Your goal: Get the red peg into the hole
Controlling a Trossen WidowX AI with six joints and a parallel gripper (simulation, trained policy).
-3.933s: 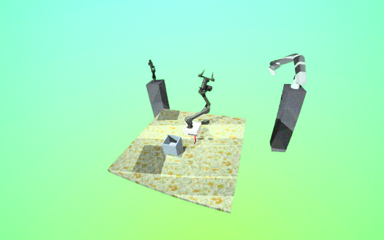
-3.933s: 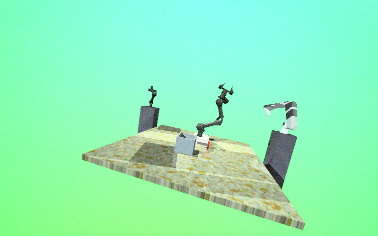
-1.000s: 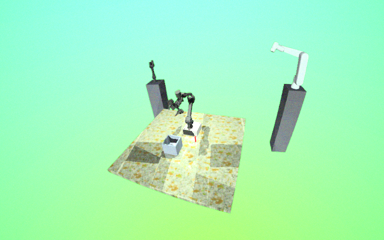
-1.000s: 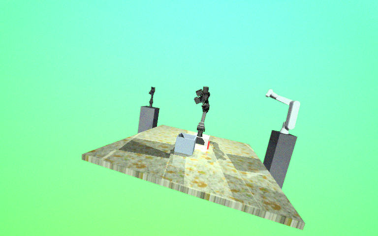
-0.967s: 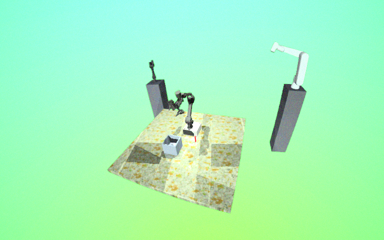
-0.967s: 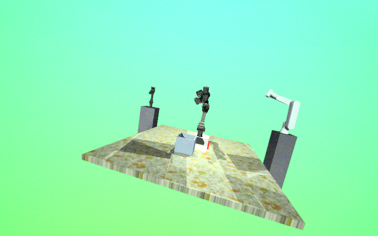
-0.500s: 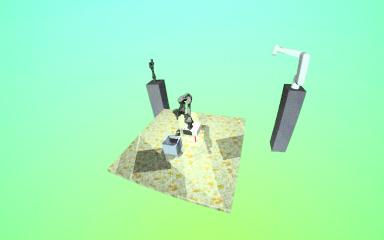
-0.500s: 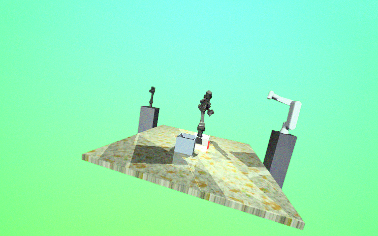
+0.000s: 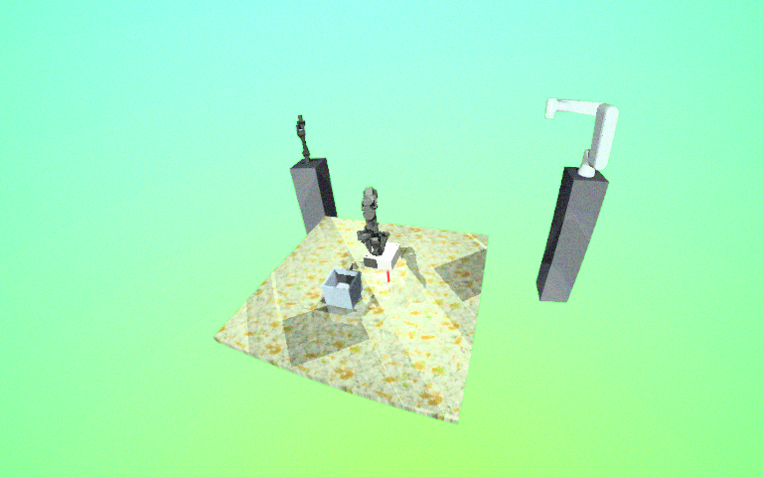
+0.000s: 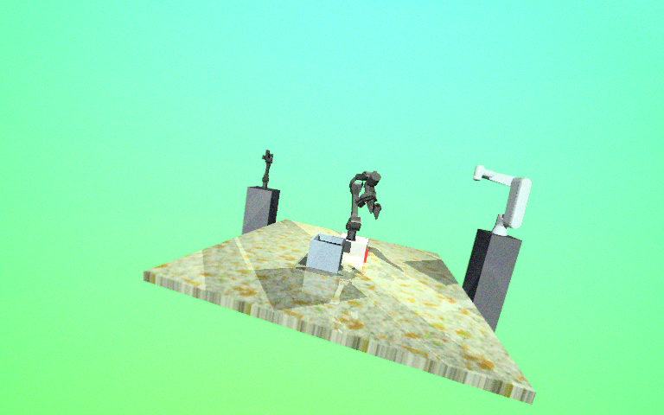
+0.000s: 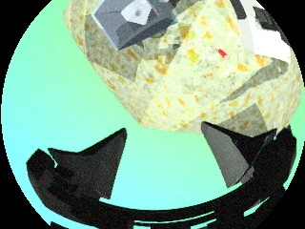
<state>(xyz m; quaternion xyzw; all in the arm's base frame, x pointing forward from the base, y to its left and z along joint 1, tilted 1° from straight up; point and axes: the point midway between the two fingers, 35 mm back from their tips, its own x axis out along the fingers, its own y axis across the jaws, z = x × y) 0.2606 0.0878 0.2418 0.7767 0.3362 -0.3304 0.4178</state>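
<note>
Right now my gripper tip is 25 cm above the thin red peg, 11 cm past it and 1 cm to the right of it.
</note>
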